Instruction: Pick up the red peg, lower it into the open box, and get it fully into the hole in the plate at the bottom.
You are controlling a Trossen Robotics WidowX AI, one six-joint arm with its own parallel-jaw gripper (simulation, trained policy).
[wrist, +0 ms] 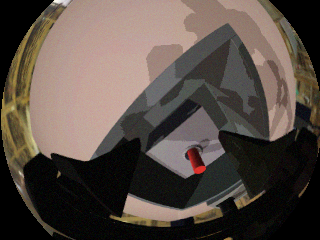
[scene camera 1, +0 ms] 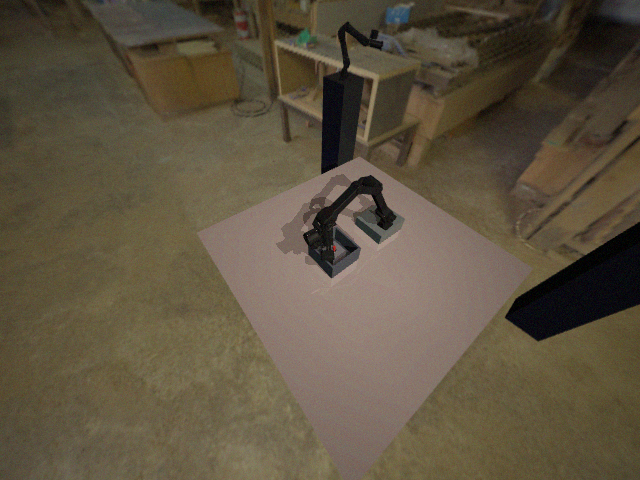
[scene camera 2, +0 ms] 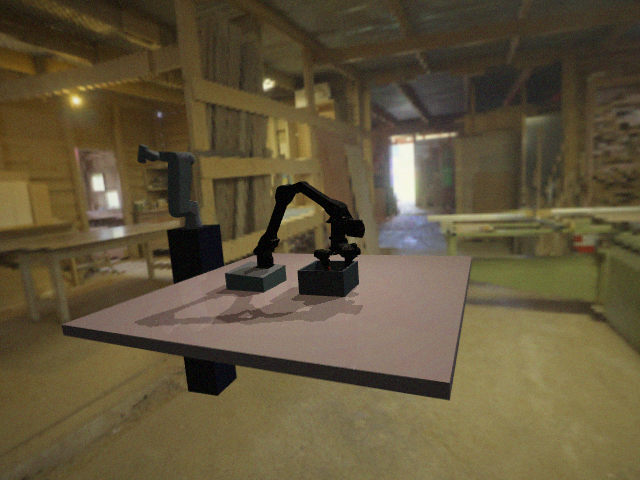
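There is a grey plate (wrist: 188,127), and with that plate I see a dark box in the wrist view (wrist: 218,73) and my gripper in the wrist view (wrist: 181,138). My gripper (scene camera 2: 337,273) is visible again together with the box (scene camera 2: 312,279), but scene camera 2 does not show the grey plate, which is hidden by the dark box. As for the dark box, I can find it in scene camera 1 (scene camera 1: 352,249) too.
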